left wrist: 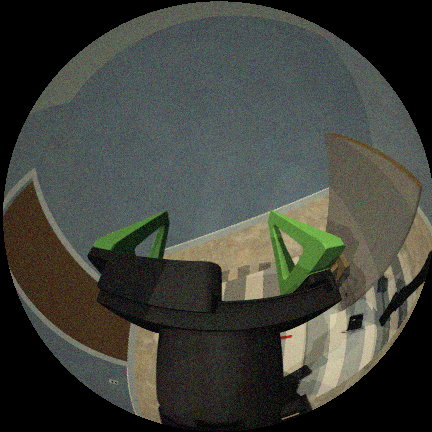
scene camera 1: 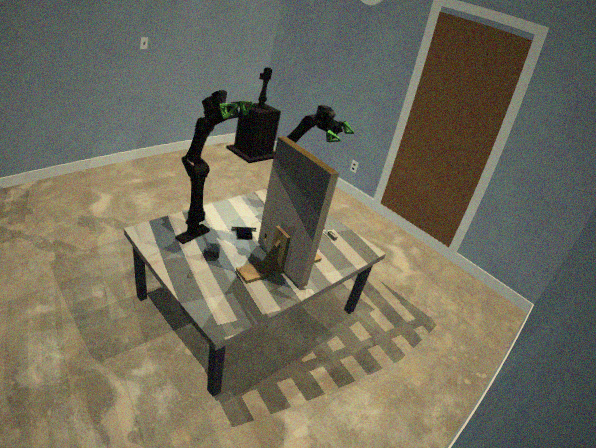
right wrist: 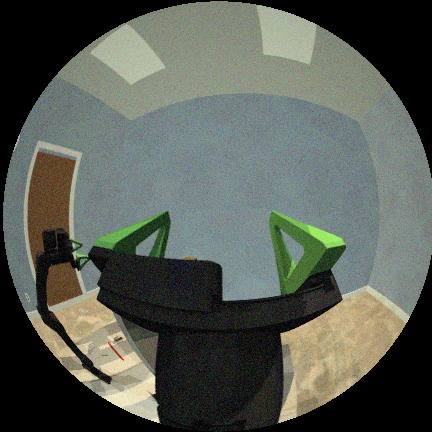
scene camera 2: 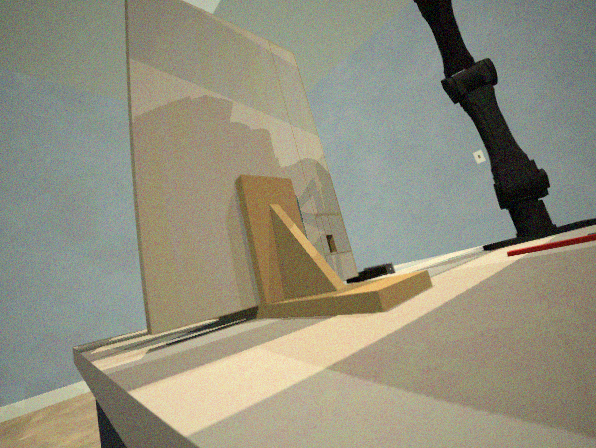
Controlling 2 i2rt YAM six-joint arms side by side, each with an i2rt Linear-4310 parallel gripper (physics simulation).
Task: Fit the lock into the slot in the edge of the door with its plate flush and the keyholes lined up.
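Frame: origin at the left arm's base, x back, y right, z up, level; millimetres.
Where they show: left gripper, fingertip midpoint: (left wrist: 218, 215) (scene camera 1: 347, 136) (right wrist: 85, 250); right gripper, fingertip midpoint: (scene camera 1: 245, 104) (right wrist: 219, 216); left arm's base, link origin: (left wrist: 287, 380) (scene camera 2: 538, 237); right arm's base, link origin: (scene camera 1: 192, 234).
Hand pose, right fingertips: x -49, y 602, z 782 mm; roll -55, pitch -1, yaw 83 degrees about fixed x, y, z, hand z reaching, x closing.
Observation:
Each offset is from my right fingertips to the centre of the thing. "spot": to the spot under its first point.
A pale grey door panel {dy -137, dx -256, dz -465 mm} (scene camera 1: 300, 200) (scene camera 2: 190, 210) (left wrist: 372, 210) stands upright on the table, with a small keyhole opening {spot: dy -183, dx -119, dz -688 mm} (scene camera 1: 265, 235) (scene camera 2: 330, 243) low near one edge. The slot in that edge cannot be made out. A black box with a thin plate, which looks like the lock {dy -226, dx +31, dz -771 mm} (scene camera 1: 244, 233) (scene camera 2: 376, 271) (left wrist: 355, 321), lies on the table beside that edge, apart from the door. My left gripper (scene camera 1: 342, 131) (left wrist: 218, 215) (right wrist: 85, 250) is open and empty, high beyond the door. My right gripper (scene camera 1: 239, 108) (right wrist: 219, 216) is open and empty, high at the left of scene camera 1.
A wooden bracket {spot: dy -86, dx -270, dz -648 mm} (scene camera 1: 282, 250) (scene camera 2: 265, 225) stands against the door's face. A dark block {dy +25, dx +55, dz -764 mm} (scene camera 1: 212, 251) lies near the right arm's base. A small pale object {dy -577, dx -350, dz -771 mm} (scene camera 1: 332, 234) (right wrist: 117, 339) lies across the door. A red strip {dy -553, dx -226, dz -779 mm} (scene camera 2: 552, 244) (left wrist: 286, 337) (right wrist: 116, 351) lies on the table.

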